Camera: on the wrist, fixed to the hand. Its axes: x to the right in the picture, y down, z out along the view.
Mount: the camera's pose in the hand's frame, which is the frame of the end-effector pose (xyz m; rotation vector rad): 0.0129 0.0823 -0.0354 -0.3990 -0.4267 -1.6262
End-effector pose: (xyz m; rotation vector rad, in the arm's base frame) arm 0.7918 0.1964 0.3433 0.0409 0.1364 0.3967
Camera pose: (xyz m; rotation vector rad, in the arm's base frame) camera 0.7671 0.2777 0.3121 -0.3657 -0.3436 -1.2130
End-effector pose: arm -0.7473 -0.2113 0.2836 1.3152 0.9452 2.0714
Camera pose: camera -0.7889 -0.2639 0.3444 0.3442 0.8201 0.5957
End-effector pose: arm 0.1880 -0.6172 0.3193 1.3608 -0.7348 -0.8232
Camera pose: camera 0.2311 -0.6071 0.3982 1.2228 0.4494 -2.4051
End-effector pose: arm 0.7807 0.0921 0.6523 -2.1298 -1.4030 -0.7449
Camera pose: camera 0.8550 0.0480 0.6792 0.6240 2.3884 0.7872
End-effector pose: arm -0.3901 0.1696 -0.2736 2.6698 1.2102 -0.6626
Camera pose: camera -0.3097 0.1340 -0.2523 0.6870 2.6947 -0.8411
